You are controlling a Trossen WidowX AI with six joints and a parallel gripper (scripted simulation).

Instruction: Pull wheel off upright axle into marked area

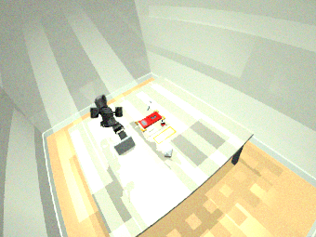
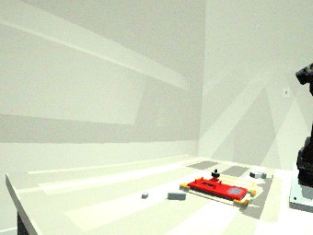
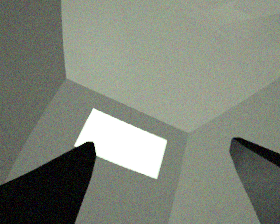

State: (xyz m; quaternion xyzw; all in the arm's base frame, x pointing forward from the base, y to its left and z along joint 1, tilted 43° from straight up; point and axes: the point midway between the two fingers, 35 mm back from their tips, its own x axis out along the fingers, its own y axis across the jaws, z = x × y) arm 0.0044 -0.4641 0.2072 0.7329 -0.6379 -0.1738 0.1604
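Right now my gripper tip is 54 cm above the wheel, 38 cm short of it and 22 cm to the right of it. The rest, counted from my gripper tip: upright axle 55 cm below, 39 cm ahead, 22 cm to the left.
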